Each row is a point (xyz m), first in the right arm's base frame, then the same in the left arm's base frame.
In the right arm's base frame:
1: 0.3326 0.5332 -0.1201
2: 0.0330 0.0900 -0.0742
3: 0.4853 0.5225 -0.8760
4: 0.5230 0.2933 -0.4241
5: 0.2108 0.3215 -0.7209
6: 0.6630 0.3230 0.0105
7: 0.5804 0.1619 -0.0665
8: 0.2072 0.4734 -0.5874
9: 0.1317 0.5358 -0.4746
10: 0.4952 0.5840 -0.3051
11: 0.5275 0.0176 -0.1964
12: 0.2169 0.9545 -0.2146
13: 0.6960 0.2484 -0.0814
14: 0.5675 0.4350 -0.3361
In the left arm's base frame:
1: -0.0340 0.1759 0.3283
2: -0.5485 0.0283 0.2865
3: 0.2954 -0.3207 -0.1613
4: 0.0240 -0.2465 0.2617
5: -0.0718 -0.2502 -0.1592
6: 0.0019 -0.0478 0.6733
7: -0.1386 -0.1655 0.6015
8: -0.0125 -0.0685 -0.0930
9: -0.0553 0.0719 -0.0651
10: 0.1661 0.0348 0.2708
11: -0.2314 -0.3142 0.5028
12: 0.2051 0.4695 0.0907
13: 0.0017 -0.1659 0.6391
14: 0.1225 -0.1190 0.3238

